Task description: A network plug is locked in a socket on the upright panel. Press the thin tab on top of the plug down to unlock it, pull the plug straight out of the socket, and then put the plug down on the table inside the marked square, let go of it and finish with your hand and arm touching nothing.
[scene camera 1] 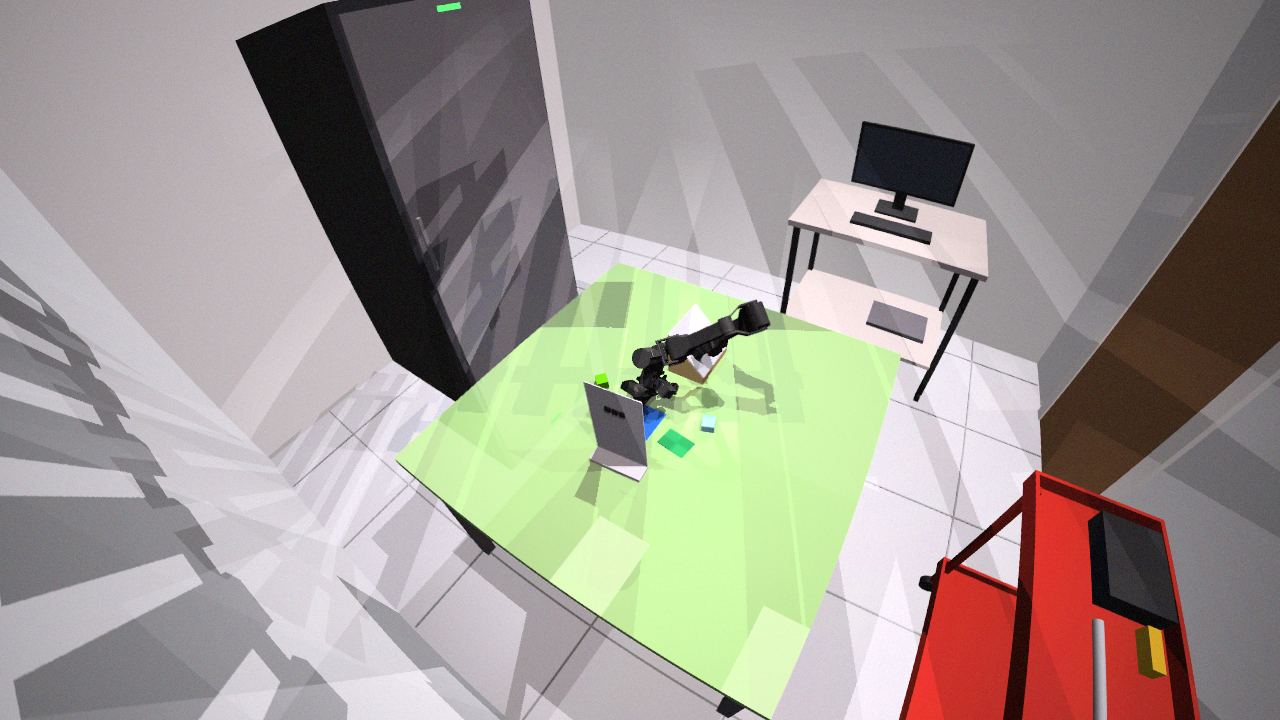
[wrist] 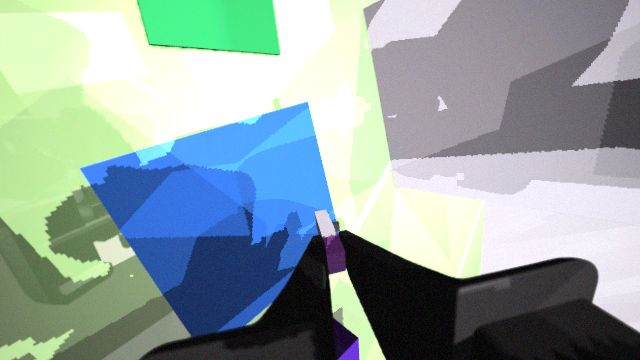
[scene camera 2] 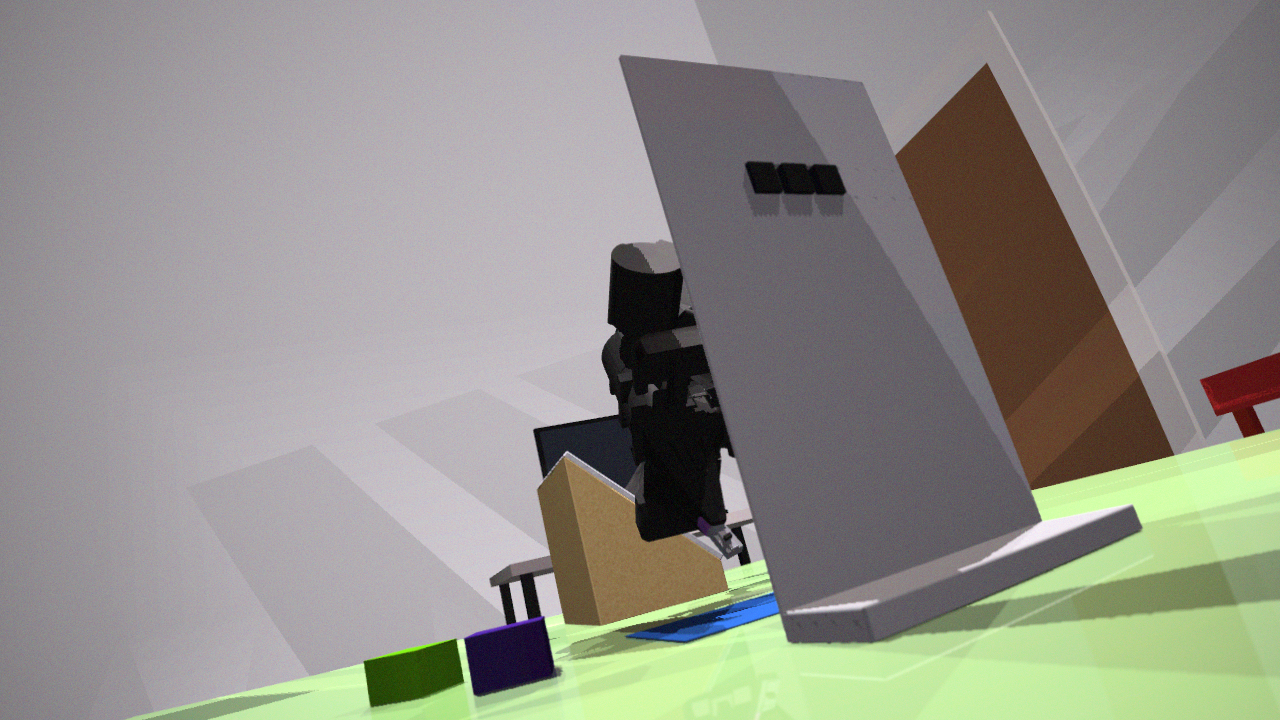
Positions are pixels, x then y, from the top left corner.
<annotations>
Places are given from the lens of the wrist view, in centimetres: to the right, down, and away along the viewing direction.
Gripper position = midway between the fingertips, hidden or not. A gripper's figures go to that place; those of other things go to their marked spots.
my gripper (wrist: pixel 330 241): 0, 3, 11
network plug (wrist: pixel 335 252): 1, 3, 10
blue marked square (wrist: pixel 219 219): -6, 2, 12
grey upright panel (wrist: pixel 523 110): 13, -4, 14
The marked spots on the network plug and the blue marked square are 7 cm apart.
</annotations>
